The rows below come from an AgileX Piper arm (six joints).
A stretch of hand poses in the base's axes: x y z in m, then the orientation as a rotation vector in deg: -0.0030, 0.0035, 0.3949, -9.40, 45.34, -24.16; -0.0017, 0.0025, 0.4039, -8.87, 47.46, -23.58; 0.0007, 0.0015, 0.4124, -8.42, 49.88, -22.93; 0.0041, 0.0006, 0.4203, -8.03, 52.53, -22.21; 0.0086, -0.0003, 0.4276, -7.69, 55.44, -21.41; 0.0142, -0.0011, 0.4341, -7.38, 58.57, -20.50; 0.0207, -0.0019, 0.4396, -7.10, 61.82, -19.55; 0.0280, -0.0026, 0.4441, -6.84, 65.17, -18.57; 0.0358, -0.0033, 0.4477, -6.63, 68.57, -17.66; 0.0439, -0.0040, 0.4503, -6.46, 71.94, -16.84; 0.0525, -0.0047, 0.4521, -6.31, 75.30, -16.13; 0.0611, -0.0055, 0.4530, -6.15, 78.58, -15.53; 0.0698, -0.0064, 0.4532, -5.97, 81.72, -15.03; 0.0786, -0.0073, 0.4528, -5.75, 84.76, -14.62; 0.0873, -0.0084, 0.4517, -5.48, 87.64, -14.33; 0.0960, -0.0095, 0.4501, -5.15, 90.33, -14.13; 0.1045, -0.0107, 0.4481, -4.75, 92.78, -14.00; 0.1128, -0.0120, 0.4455, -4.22, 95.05, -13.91; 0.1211, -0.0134, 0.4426, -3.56, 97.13, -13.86; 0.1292, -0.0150, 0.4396, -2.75, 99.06, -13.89; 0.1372, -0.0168, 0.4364, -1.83, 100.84, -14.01; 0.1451, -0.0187, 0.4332, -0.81, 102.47, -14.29; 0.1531, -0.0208, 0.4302, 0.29, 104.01, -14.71; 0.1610, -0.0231, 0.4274, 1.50, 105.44, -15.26
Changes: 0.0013, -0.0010, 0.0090, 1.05, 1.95, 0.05; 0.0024, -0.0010, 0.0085, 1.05, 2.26, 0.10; 0.0034, -0.0009, 0.0079, 1.06, 2.50, 0.15; 0.0045, -0.0009, 0.0073, 1.08, 2.77, 0.19; 0.0056, -0.0008, 0.0065, 1.13, 3.00, 0.26; 0.0065, -0.0008, 0.0055, 1.13, 3.13, 0.28; 0.0073, -0.0007, 0.0045, 1.12, 3.24, 0.29; 0.0078, -0.0007, 0.0036, 1.04, 3.30, 0.24; 0.0081, -0.0007, 0.0026, 0.94, 3.28, 0.18; 0.0086, -0.0007, 0.0018, 0.85, 3.28, 0.10; 0.0086, -0.0008, 0.0009, 0.77, 3.21, 0.01; 0.0087, -0.0009, 0.0002, 0.70, 3.07, -0.07; 0.0088, -0.0009, -0.0004, 0.66, 2.97, -0.15; 0.0087, -0.0011, -0.0011, 0.59, 2.81, -0.25; 0.0087, -0.0011, -0.0016, 0.55, 2.62, -0.33; 0.0085, -0.0012, -0.0020, 0.52, 2.38, -0.40; 0.0083, -0.0013, -0.0026, 0.55, 2.19, -0.49; 0.0083, -0.0014, -0.0029, 0.58, 1.99, -0.58; 0.0081, -0.0016, -0.0030, 0.60, 1.83, -0.71; 0.0080, -0.0018, -0.0032, 0.58, 1.67, -0.82; 0.0079, -0.0019, -0.0032, 0.51, 1.53, -0.96; 0.0080, -0.0021, -0.0030, 0.45, 1.45, -1.08; 0.0079, -0.0023, -0.0028, 0.40, 1.34, -1.21
